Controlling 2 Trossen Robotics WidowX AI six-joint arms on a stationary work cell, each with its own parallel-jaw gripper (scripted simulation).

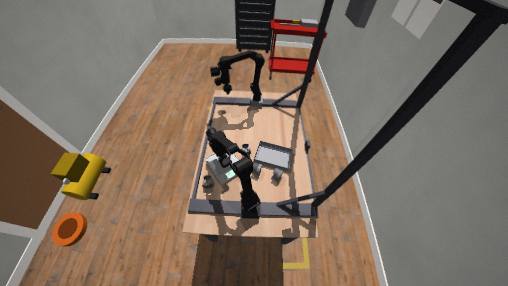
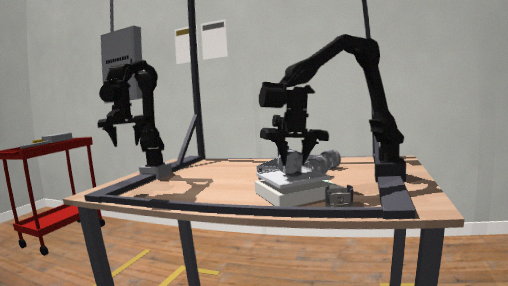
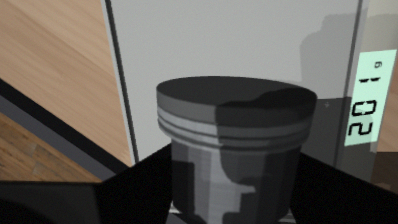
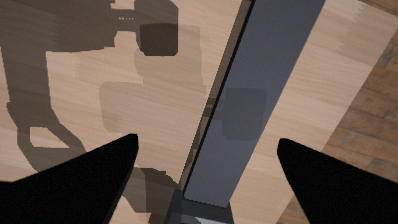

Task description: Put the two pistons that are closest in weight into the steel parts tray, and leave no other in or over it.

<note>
In view: my left gripper (image 2: pixel 293 165), my right gripper (image 2: pixel 126 146), a steel parts tray (image 1: pixel 269 154) and a white scale (image 2: pixel 297 195).
The white scale is seen too in image 3 (image 3: pixel 366 117). My left gripper also shows in image 3 (image 3: pixel 226 149). My right gripper is seen too in image 4 (image 4: pixel 208 143). Image 3 misses the steel parts tray: it is out of frame. Image 4 misses the steel parts tray: it is out of frame.
</note>
